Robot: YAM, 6 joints.
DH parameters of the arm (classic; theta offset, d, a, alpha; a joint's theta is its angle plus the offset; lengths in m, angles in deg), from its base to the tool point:
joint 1: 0 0.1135 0.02 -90
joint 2: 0 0 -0.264 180
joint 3: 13.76 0 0.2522 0
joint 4: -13.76 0 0.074 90
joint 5: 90 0 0 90
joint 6: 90 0.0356 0 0
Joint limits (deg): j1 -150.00..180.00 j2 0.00..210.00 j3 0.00..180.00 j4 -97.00..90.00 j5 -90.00..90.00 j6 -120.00..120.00
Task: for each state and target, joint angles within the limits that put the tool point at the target. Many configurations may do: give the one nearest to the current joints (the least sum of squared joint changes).
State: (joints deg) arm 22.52 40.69 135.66 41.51 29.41 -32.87
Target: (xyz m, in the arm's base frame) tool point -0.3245 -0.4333 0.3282
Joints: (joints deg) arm 51.08 15.45 145.31 53.03 33.73 -32.87
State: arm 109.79 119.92 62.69 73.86 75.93 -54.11
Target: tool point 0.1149 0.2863 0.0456
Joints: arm 74.65 127.72 35.45 70.68 79.68 -54.11
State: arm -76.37 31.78 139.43 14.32 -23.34 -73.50
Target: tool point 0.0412 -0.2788 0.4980
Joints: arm -84.39 74.61 86.98 -2.20 -22.72 -73.50
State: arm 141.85 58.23 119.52 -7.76 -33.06 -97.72
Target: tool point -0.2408 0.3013 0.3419
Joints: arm 125.91 94.60 84.08 -17.45 -30.99 -97.72
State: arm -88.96 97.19 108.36 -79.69 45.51 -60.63
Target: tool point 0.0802 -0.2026 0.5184
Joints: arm -61.98 82.52 122.15 -76.01 43.22 -60.63
